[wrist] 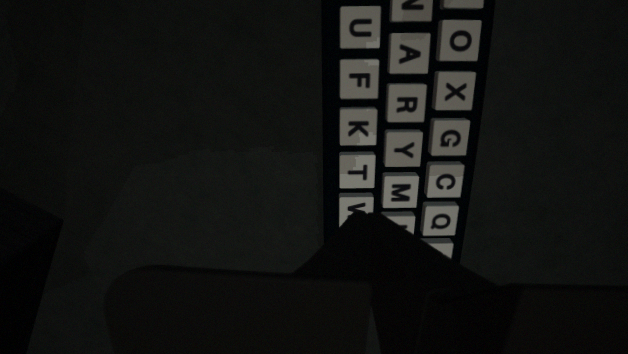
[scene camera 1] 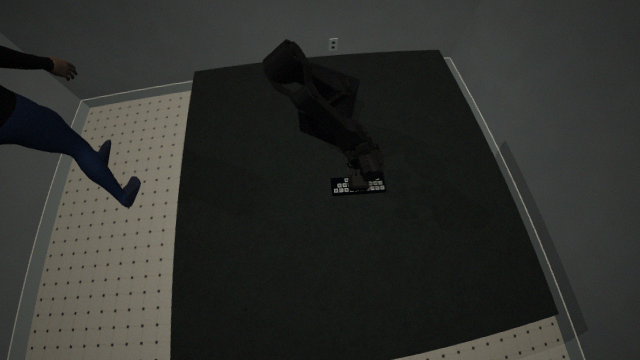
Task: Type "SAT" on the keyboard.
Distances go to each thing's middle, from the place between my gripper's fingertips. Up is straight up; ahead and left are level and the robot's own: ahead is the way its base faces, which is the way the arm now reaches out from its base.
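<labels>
T key (wrist: 356, 169): 5 cm below my hand.
</labels>
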